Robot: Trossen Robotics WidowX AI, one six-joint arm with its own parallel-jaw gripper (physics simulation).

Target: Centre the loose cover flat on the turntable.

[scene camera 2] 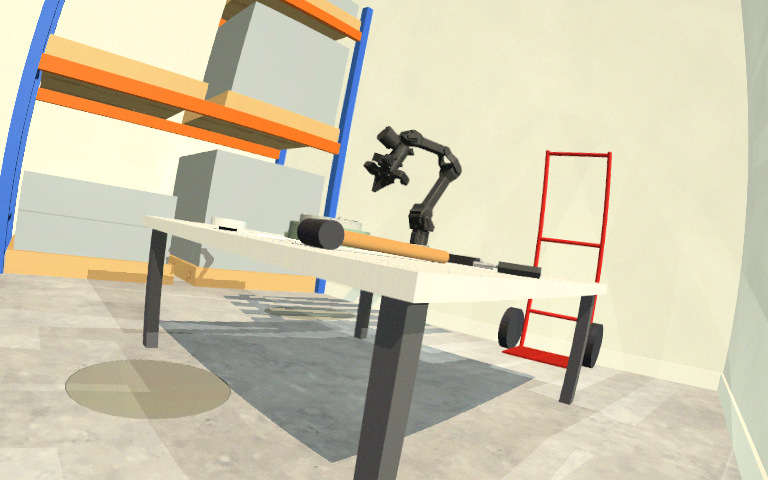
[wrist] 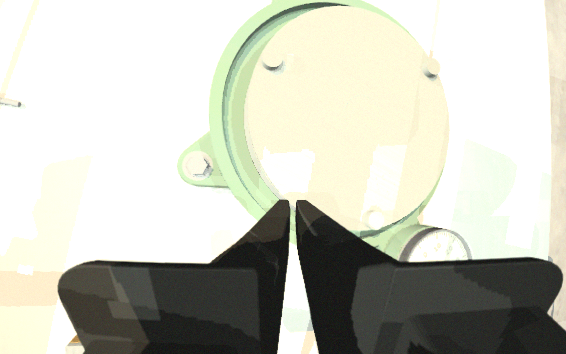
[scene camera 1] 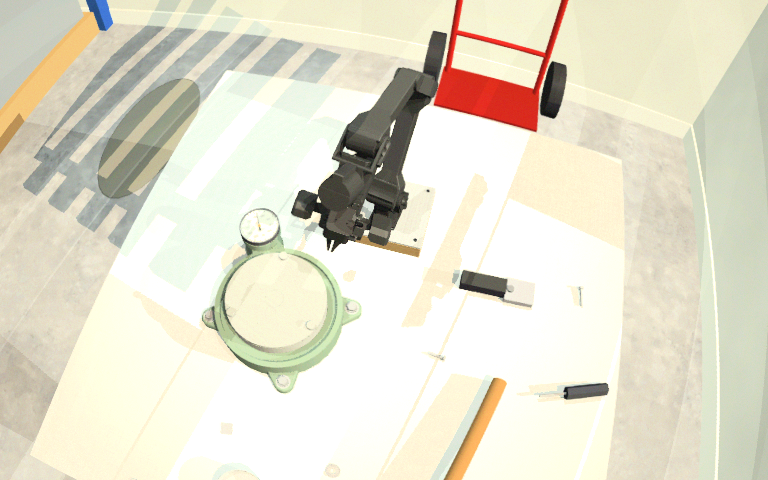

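Seen in the pictures: gripper, fingertip midpoint: (scene camera 2: 373, 191) (wrist: 291, 209) (scene camera 1: 329, 250); arm's base, origin of the base link: (scene camera 1: 385, 216).
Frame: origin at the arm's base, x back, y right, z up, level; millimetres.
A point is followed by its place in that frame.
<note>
The loose cover (scene camera 1: 276, 300) {x -317, y 130, z 47 mm} (wrist: 345, 115) {x -310, y 117, z 47 mm} is a round cream disc with three small knobs. It lies in the green round turntable (scene camera 1: 308, 357) {x -400, y 21, z 20 mm} (scene camera 2: 293, 227) {x -461, y 140, z -2 mm} (wrist: 216, 110) {x -295, y -2, z 20 mm}, which has bolted lugs. In the wrist view a crescent gap shows between cover and rim on the left, while the cover reaches the rim on the right, so it looks off centre. Whether it is slightly tilted I cannot tell. My gripper (scene camera 1: 331, 249) {x -222, y 42, z 164 mm} (scene camera 2: 374, 190) {x -222, y 42, z 164 mm} (wrist: 291, 209) {x -222, y 42, z 164 mm} is shut with nothing between its fingertips. It hangs high above the table, beside the turntable on the arm's side. In scene camera 2 the mallet partly hides the turntable.
A dial gauge (scene camera 1: 259, 226) {x -173, y 243, z 62 mm} (wrist: 435, 245) {x -198, y 231, z 62 mm} stands up at the turntable's edge. A board (scene camera 1: 416, 217) {x 27, y -70, z -1 mm} lies under the arm's base. A mallet (scene camera 1: 475, 430) {x -423, y -359, z -2 mm} (scene camera 2: 390, 247) {x -488, y -373, z -18 mm}, a black-handled scraper (scene camera 1: 483, 283) {x -78, y -272, z -11 mm}, a screwdriver (scene camera 1: 586, 391) {x -258, y -587, z -12 mm} and a small screw (scene camera 1: 437, 356) {x -278, y -228, z -34 mm} lie on the table.
</note>
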